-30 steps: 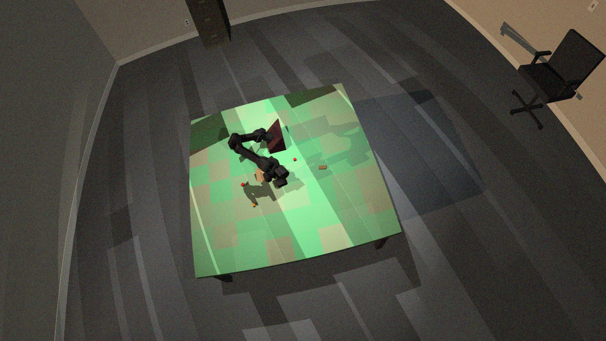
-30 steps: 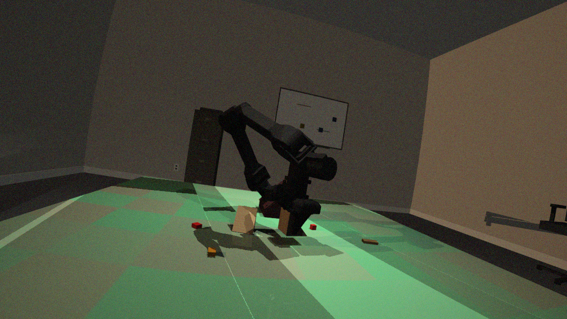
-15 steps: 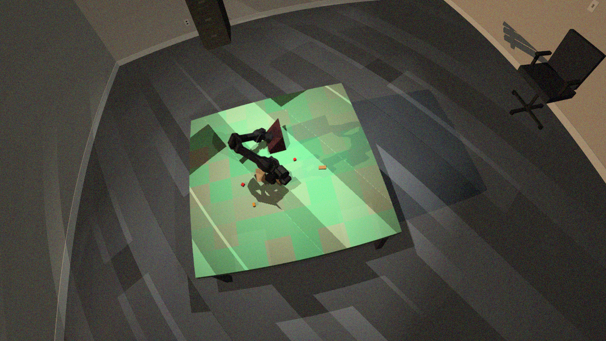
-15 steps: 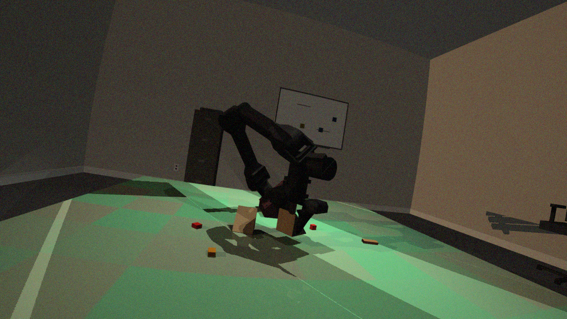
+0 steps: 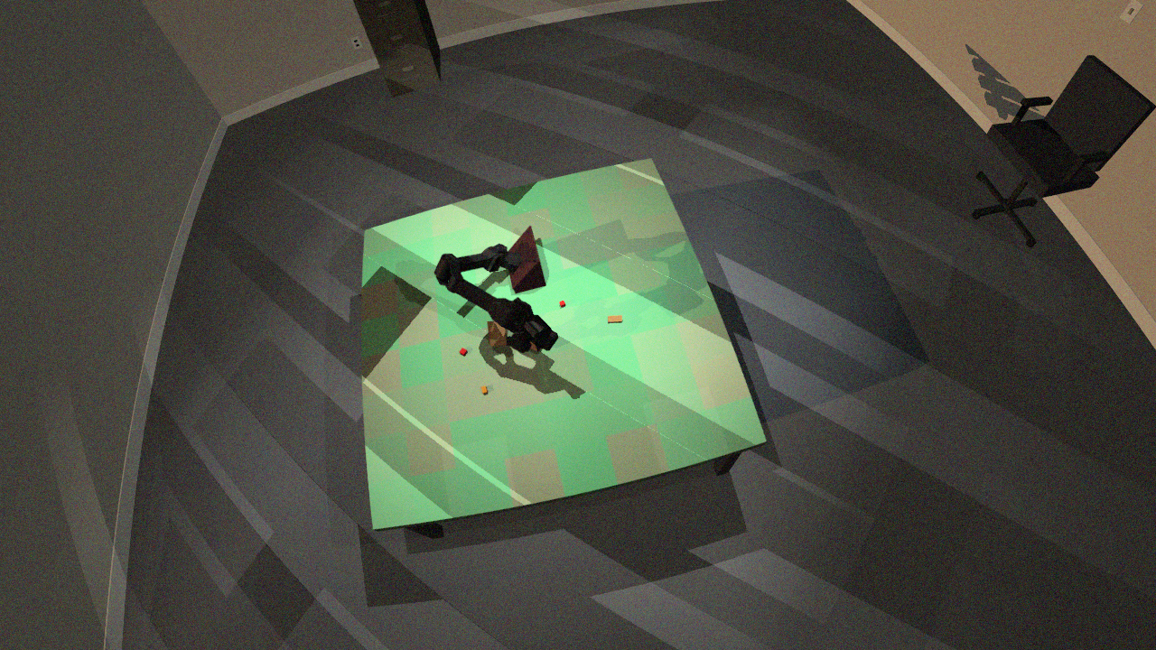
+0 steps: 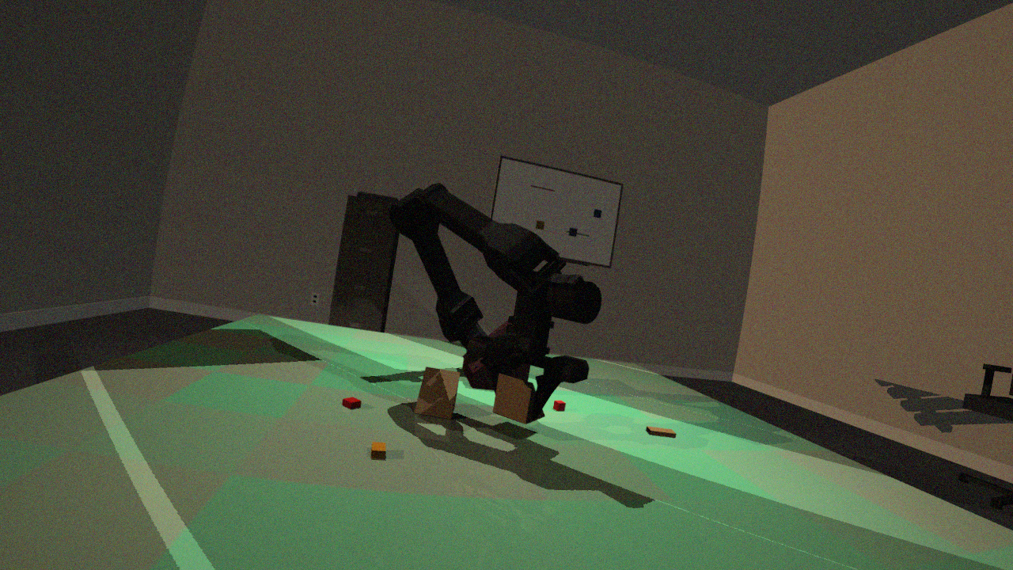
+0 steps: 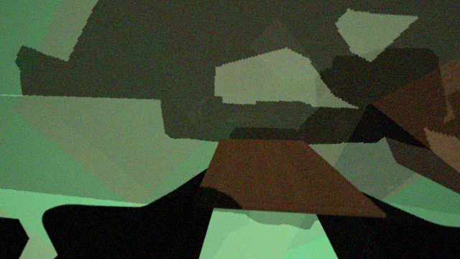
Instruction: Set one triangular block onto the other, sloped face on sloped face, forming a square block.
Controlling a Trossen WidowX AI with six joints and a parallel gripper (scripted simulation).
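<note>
My gripper tip is now 120 mm past the small red cube, 140 mm to the right of it and 20 mm above it. From my gripper tip the other things lie so: flat brown tile: 10 mm ahead, 280 mm to the left, 30 mm below; orange cube: 90 mm ahead, 210 mm to the right, 30 mm below.
</note>
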